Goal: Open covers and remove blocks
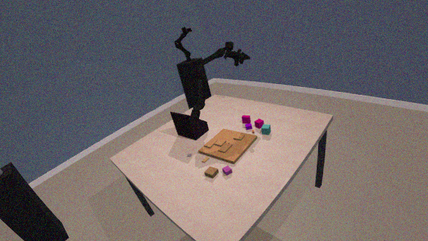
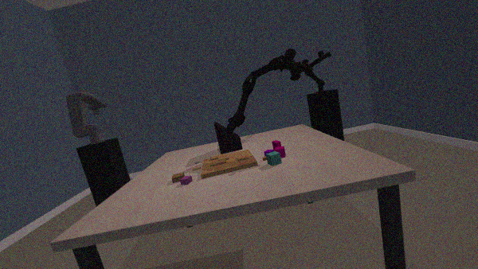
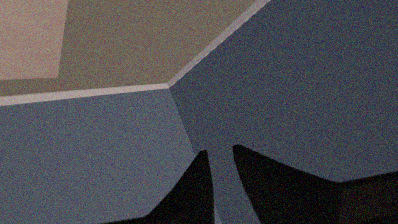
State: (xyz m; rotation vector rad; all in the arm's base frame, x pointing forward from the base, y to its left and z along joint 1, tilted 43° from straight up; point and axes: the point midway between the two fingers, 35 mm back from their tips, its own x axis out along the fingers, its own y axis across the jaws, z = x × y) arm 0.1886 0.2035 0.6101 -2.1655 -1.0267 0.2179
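Right now the small orange block is 44 cm to the right of my gripper tip, 43 cm below it and 20 cm ahead of it. From my gripper tip the other things lie so: magenta block 41 cm below, 35 cm to the right, 21 cm ahead; then tiny grey block 84 cm to the right, 43 cm below, 8 cm behind; then teal block 41 cm to the right, 41 cm below, 29 cm ahead.
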